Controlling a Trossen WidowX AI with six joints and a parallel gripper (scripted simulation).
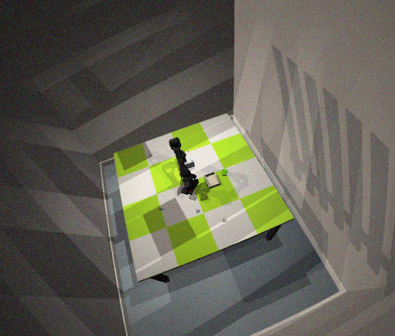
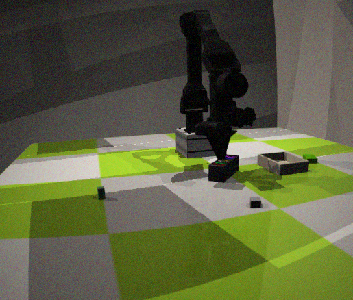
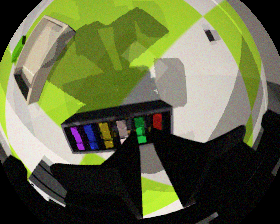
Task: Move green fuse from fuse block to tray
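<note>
Now: gripper tip 2 cm above the green fuse. Round my gripper tip: tray: 4 cm behind, 20 cm to the left, 4 cm below.
</note>
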